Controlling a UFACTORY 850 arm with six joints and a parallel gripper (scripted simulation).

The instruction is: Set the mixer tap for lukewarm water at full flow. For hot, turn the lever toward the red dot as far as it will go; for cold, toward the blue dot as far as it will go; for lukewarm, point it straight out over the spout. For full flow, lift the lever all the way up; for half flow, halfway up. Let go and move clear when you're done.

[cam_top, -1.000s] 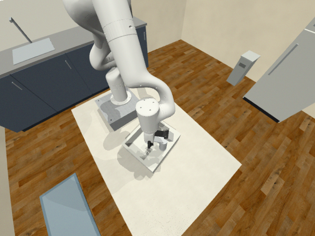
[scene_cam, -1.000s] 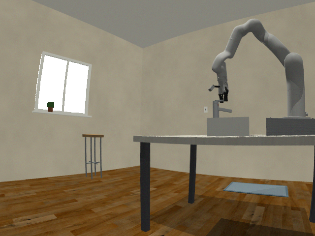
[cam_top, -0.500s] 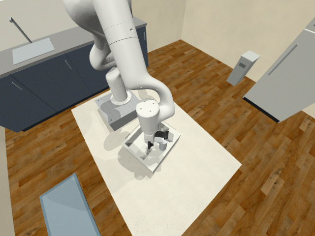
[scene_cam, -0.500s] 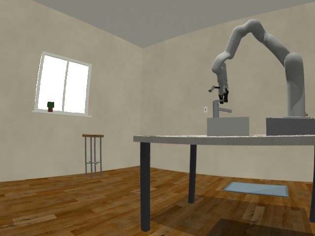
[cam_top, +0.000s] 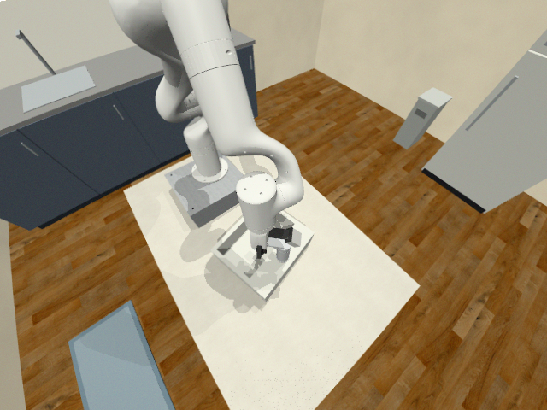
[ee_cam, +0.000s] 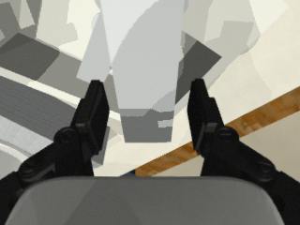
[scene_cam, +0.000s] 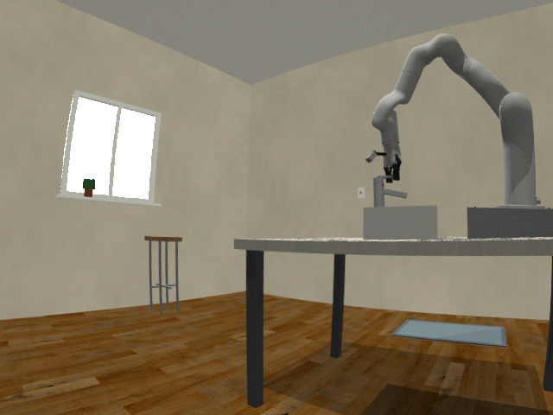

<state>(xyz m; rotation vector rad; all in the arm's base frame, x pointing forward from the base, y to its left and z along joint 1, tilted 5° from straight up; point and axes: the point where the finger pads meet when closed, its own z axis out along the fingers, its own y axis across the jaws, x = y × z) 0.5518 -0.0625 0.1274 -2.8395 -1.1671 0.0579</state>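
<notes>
Now: hand 2 cm to the right of the grey lever and 2 cm short of it. Round my hand: grey mixer tap (4 cm below, 3 cm to the left, 3 cm ahead); then sink basin (23 cm below, 6 cm behind, 3 cm to the left).
</notes>
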